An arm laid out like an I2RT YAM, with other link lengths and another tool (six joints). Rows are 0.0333 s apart.
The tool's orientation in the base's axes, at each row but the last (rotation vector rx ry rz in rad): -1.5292 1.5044 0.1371; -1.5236 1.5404 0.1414; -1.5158 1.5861 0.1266; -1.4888 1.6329 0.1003; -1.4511 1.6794 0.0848; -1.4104 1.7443 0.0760; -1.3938 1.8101 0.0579; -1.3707 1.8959 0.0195; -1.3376 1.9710 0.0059
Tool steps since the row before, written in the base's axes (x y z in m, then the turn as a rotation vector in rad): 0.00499 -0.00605 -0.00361 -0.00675 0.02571 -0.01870; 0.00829 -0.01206 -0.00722 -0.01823 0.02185 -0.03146; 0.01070 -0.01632 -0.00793 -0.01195 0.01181 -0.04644; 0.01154 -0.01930 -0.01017 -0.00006 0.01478 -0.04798; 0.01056 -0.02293 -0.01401 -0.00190 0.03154 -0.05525; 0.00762 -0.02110 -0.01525 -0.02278 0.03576 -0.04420; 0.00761 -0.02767 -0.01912 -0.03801 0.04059 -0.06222; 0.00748 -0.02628 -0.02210 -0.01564 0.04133 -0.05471; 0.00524 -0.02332 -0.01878 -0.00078 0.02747 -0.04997
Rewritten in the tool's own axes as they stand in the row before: 0.00788 -0.00348 0.00050 -0.00775 0.02082 0.02372; 0.01520 -0.00593 0.00044 0.00107 0.03599 0.02243; 0.01906 -0.00896 0.00000 0.01929 0.03571 0.02814; 0.02259 -0.00991 0.00087 0.01952 0.02739 0.03727; 0.02732 -0.00922 0.00140 0.01126 0.03759 0.05012; 0.02610 -0.00694 0.00259 0.00057 0.05125 0.03353; 0.03322 -0.00866 0.00320 0.00864 0.07328 0.03898; 0.03320 -0.00800 0.00829 0.00107 0.05237 0.04693; 0.02845 -0.00765 0.00749 0.00676 0.03230 0.04651
